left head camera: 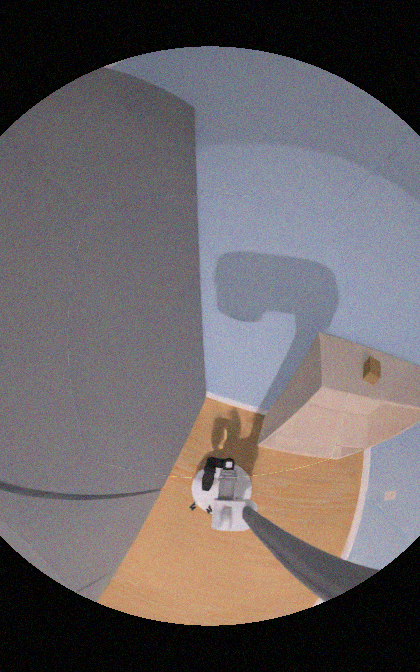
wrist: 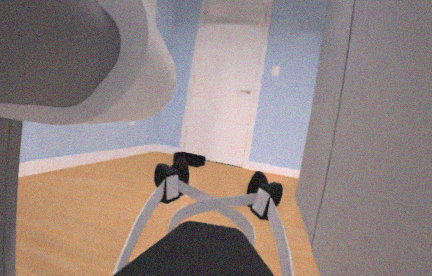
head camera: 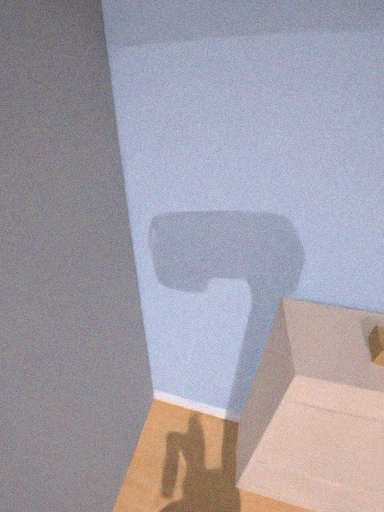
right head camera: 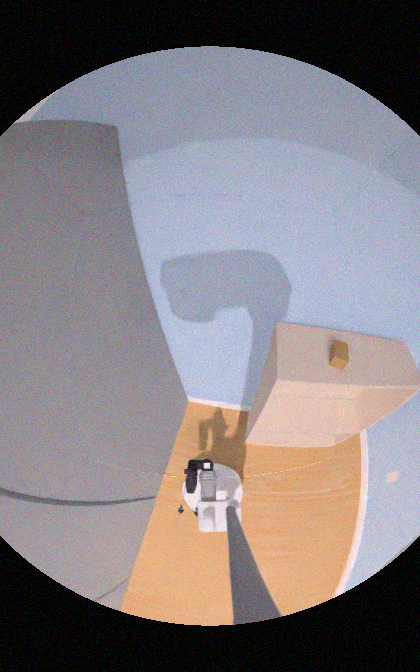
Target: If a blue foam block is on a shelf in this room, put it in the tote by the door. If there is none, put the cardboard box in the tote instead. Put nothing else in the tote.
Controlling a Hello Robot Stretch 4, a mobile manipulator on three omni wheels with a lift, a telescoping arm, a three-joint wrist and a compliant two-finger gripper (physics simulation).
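Frame: origin at the robot's base, x ahead, y up, z right, level; metres.
Where they show: gripper, fingertip midpoint: (wrist: 218, 179).
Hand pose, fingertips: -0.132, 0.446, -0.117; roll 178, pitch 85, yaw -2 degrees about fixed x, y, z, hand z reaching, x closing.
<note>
After its pixels a point has its place, as x, y, z.
A small brown cardboard box (head camera: 378, 345) {0.414, 1.072, 0.493} (left head camera: 371, 370) (right head camera: 339, 354) sits on the top board of the pale shelf unit (head camera: 330, 340) {0.462, 1.032, 0.408} (left head camera: 345, 350) (right head camera: 305, 345); the head view cuts it off at the right edge. No blue foam block shows in these views. In the wrist view, the black tote (wrist: 194, 159) {-2.580, 0.049, -0.073} is on the floor by the white door (wrist: 220, 90) {-3.058, 0.870, -0.258}, partly hidden behind the left fingertip. My gripper (wrist: 218, 179) {-0.132, 0.446, -0.117} is open, with nothing between its fingertips. It is away from both the box and the tote.
A tall grey wall-like block (head camera: 65, 250) (left head camera: 110, 300) (right head camera: 75, 300) (wrist: 375, 125) stands close at my left in the head views. A blue wall (head camera: 225, 150) {0.734, 1.479, 0.108} is behind the shelf unit. Wooden floor (left head camera: 295, 490) (right head camera: 295, 490) lies between the grey block and the right wall (left head camera: 400, 470).
</note>
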